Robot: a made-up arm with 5 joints.
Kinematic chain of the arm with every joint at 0, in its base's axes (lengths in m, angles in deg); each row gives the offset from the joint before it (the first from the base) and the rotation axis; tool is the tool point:
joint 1: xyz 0 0 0.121 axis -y
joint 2: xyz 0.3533 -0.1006 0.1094 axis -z
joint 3: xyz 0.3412 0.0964 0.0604 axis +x
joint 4: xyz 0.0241 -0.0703 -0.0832 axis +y
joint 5: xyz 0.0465 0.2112 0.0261 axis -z
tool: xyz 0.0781 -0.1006 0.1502
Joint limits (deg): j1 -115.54..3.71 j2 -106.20..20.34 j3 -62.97..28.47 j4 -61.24..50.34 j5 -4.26..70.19
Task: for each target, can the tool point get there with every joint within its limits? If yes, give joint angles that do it. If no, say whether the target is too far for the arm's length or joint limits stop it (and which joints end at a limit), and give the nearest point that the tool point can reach.
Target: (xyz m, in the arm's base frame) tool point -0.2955 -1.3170 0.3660
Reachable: no: too far | nearest point 0.1574 0.0544 0.3020 | short by 1.446 m
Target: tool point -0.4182 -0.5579 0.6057
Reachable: no: joint limits stop it (at a limit: joint 1, joint 2, joint 4, joint 5) | nearest point 0.0597 0.1039 0.3478 | short by 0.856 m
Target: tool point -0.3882 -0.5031 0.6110
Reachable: no: joint limits stop it (at a limit: joint 1, joint 2, joint 4, joint 5) | nearest point 0.0609 0.1043 0.3511 | short by 0.799 m
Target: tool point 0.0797 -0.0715 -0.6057
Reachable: yes | joints -104.60 8.18 21.46 -25.75 41.93
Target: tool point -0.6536 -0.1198 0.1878
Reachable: no: joint limits stop it (at a limit: joint 1, joint 2, joint 3, joint 5) | nearest point 0.0182 0.1575 0.3125 | short by 0.737 m
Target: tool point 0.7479 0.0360 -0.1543
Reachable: yes | joints -38.72 6.40 -34.05 -22.78 15.41
